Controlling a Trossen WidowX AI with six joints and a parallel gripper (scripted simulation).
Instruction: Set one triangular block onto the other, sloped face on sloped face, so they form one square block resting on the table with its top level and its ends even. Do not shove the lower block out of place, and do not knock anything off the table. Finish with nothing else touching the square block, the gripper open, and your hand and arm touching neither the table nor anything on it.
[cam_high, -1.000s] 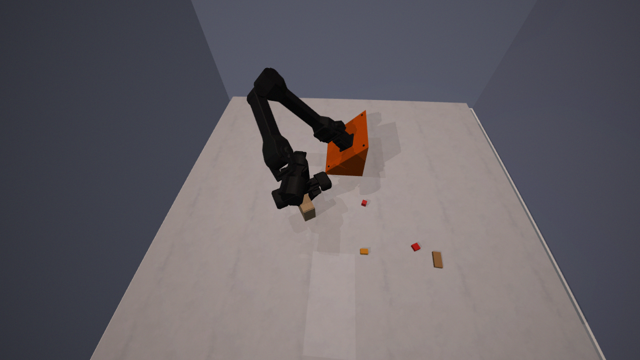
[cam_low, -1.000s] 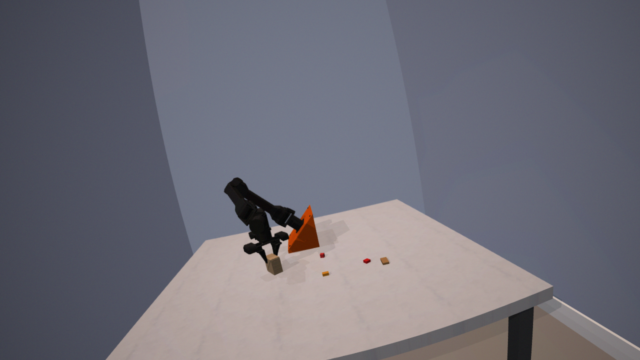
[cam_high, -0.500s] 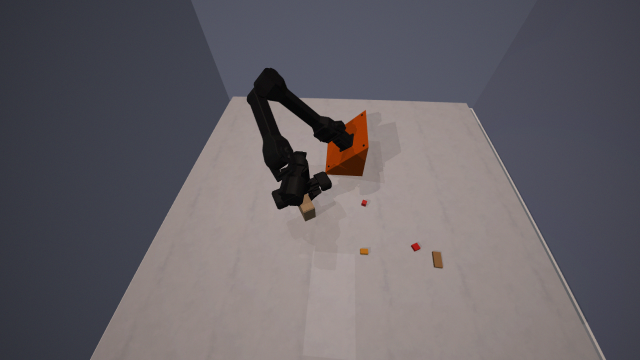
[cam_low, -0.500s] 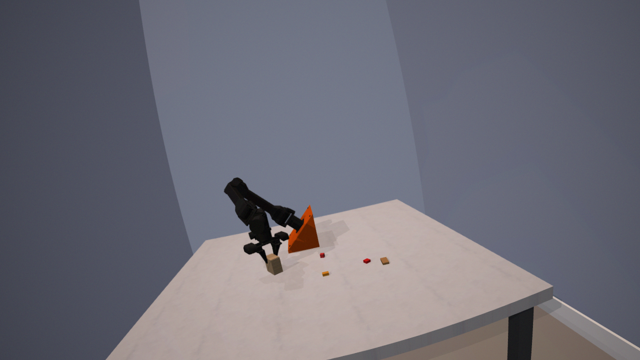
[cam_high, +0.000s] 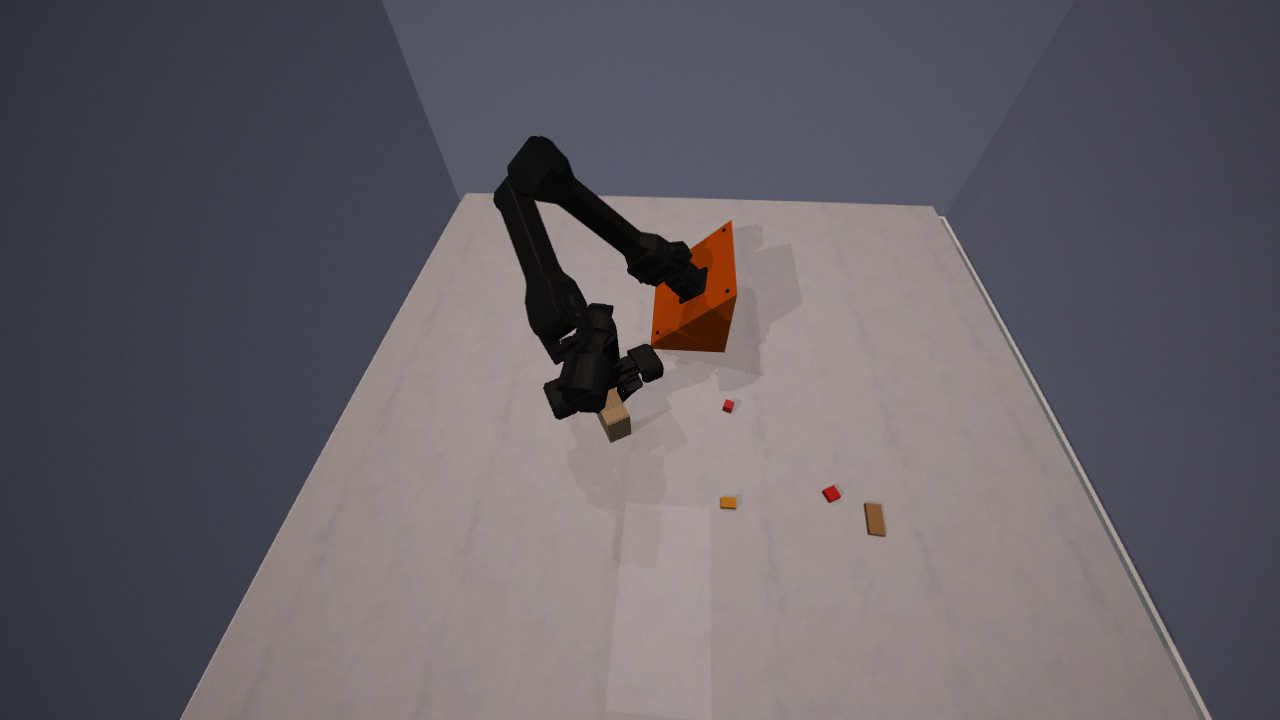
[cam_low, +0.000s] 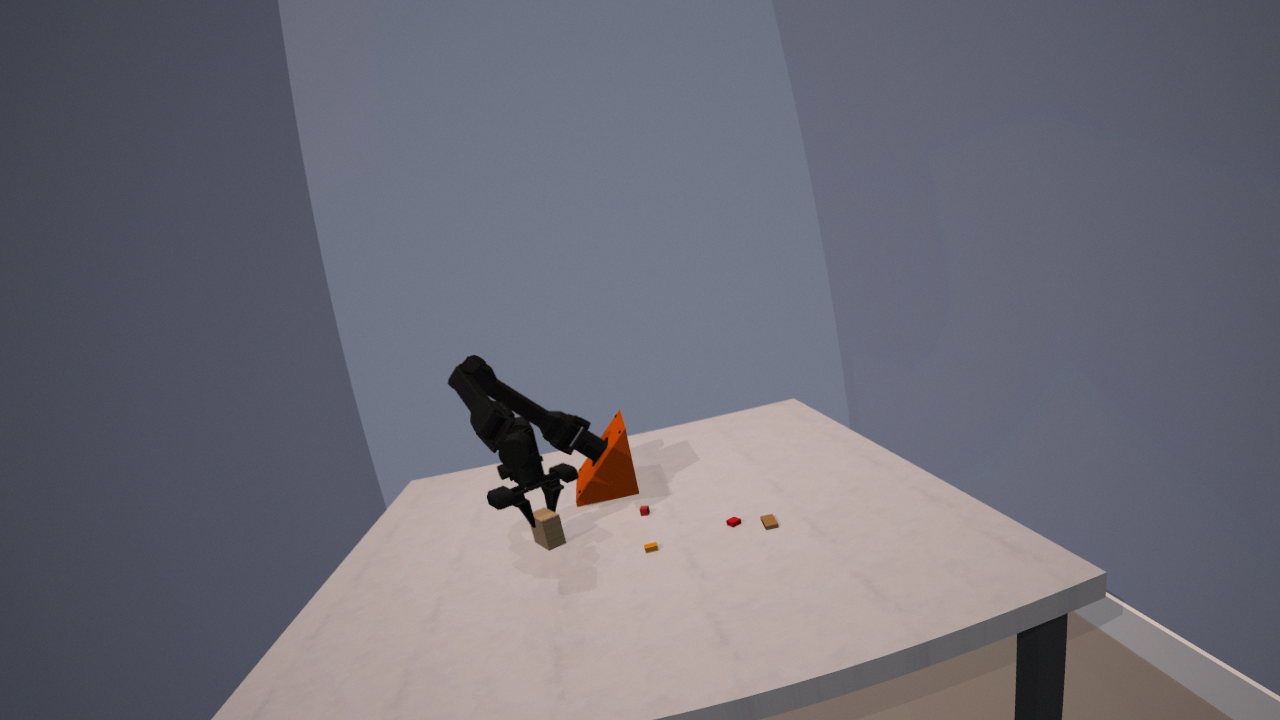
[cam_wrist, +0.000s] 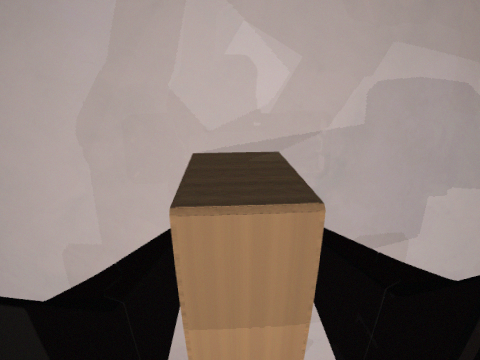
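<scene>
Now: gripper tip 1 cm below the triangular block. From my gripper tip the other things lie so: small orange piece (12 cm ahead, 22 cm to the left, 4 cm below); then flat tan piece (11 cm ahead, 45 cm to the left, 4 cm below).
</scene>
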